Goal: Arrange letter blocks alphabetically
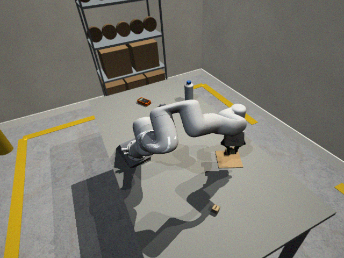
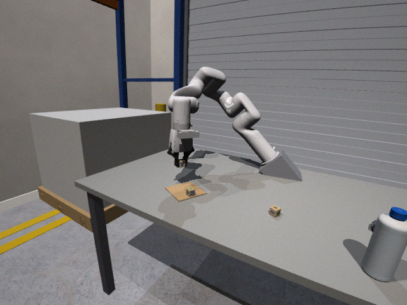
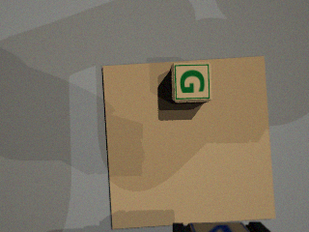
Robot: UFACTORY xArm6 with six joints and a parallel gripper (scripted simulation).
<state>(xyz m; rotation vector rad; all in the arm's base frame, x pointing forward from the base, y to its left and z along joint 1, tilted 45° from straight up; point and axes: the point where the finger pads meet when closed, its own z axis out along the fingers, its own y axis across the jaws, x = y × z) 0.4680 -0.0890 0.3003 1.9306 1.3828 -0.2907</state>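
Now: hand 2 cm short of the mat, 4 cm to the right of it and 12 cm above it. Round my hand: orange meter 29 cm behind, 90 cm to the left, 11 cm below; white bottle 7 cm ahead, 75 cm to the left, 3 cm below; dark object 17 cm behind, 77 cm to the left, 11 cm below.
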